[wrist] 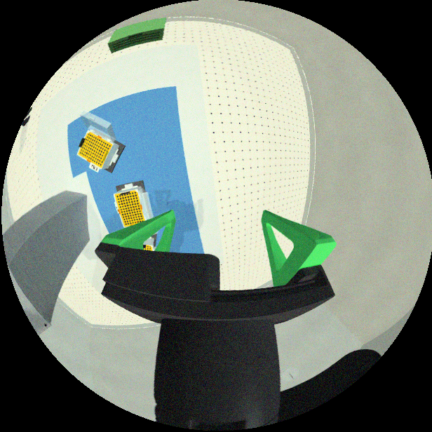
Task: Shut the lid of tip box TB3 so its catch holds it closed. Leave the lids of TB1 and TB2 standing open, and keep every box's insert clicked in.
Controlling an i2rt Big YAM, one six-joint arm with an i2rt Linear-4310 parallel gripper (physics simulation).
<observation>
In view: my gripper [218,214] and a yellow insert [128,202].
</observation>
